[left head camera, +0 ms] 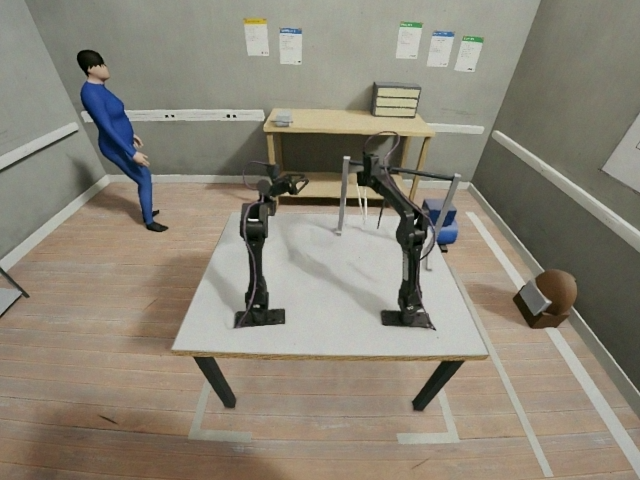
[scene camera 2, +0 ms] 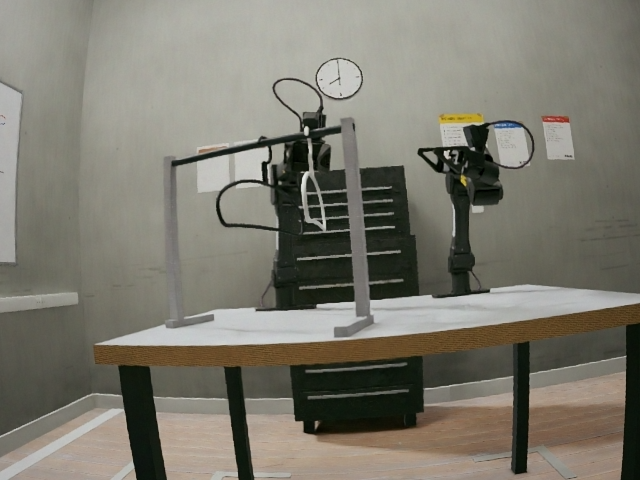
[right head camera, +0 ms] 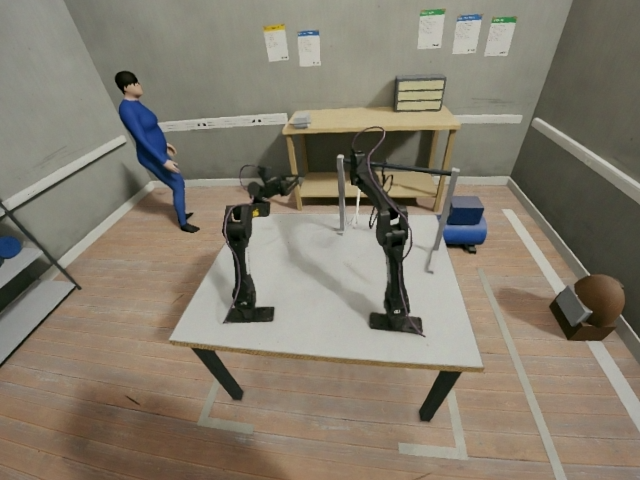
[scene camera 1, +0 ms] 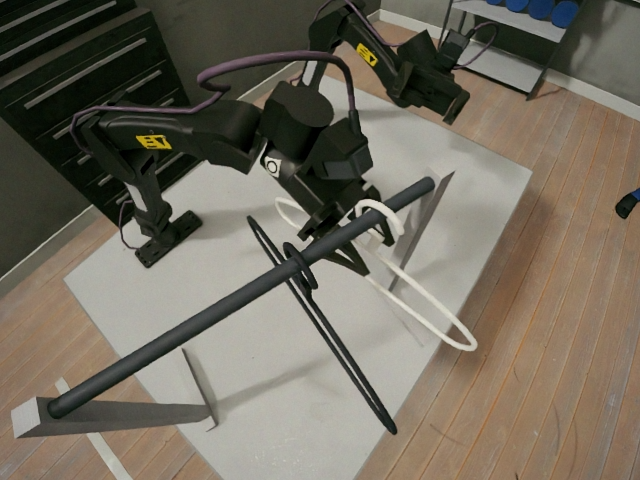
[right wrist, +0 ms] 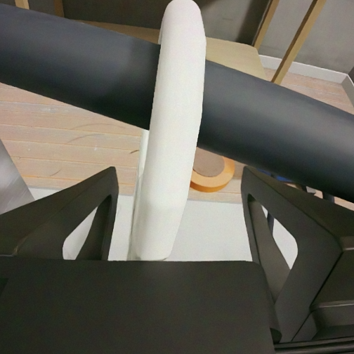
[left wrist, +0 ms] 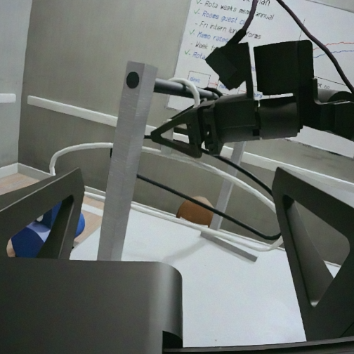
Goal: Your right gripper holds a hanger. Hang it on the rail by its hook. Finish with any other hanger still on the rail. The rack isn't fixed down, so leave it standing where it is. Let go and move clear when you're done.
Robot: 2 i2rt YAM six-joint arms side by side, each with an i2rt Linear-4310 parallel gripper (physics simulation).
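Note:
The white hanger hangs with its hook over the dark rail. My right gripper is open, with its fingers apart on either side of the white hook's lower part. The black hanger also hangs by its hook on the rail, left of the white one in scene camera 1. The grey rack stands upright on the table. My left gripper is open and empty, away from the rack.
The white table carries both arms and the rack. A wooden bench with a drawer box stands behind. A blue machine is on the floor beyond the rack. A person in blue stands at the left.

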